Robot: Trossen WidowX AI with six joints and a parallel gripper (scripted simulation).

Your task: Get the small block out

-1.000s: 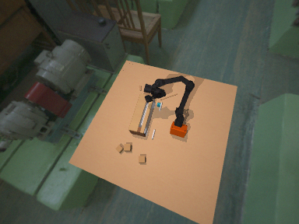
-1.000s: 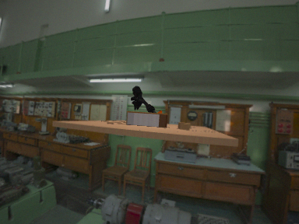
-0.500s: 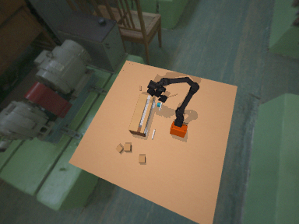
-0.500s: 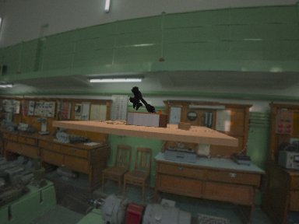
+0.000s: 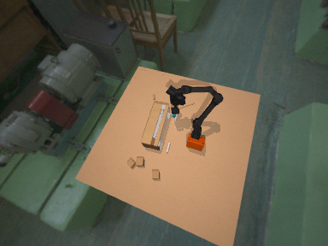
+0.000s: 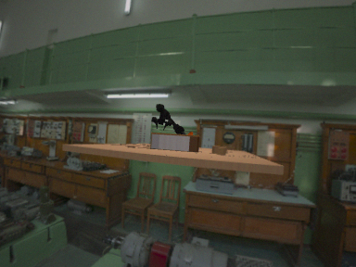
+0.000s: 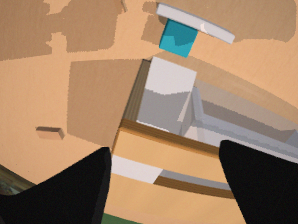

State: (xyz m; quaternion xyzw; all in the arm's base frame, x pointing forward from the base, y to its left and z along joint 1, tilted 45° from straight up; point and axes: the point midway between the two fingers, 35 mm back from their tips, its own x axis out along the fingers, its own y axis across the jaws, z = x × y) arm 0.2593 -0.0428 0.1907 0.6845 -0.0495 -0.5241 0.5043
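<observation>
Now: gripper tip 150 mm above the teal block and 20 mm past it. The rest, counted from my gripper tip: tan box: 170 mm to the left, 100 mm below, 40 mm ahead.
</observation>
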